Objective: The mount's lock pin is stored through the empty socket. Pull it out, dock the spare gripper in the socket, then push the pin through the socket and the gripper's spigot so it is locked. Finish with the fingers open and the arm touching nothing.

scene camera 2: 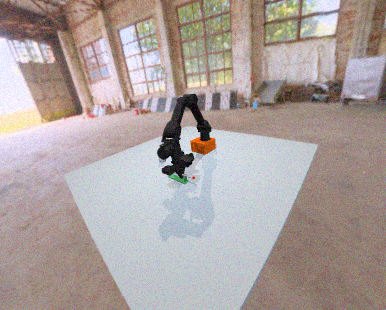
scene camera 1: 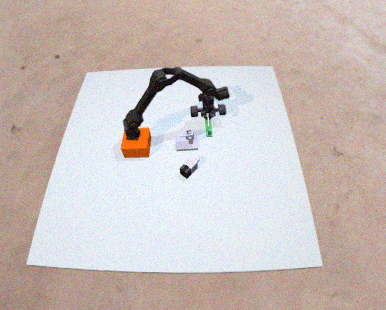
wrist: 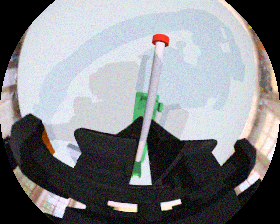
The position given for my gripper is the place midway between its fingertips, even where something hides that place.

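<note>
Visible to me: my gripper (wrist: pixel 144 119), together with a lock pin (wrist: pixel 160 41).
</note>
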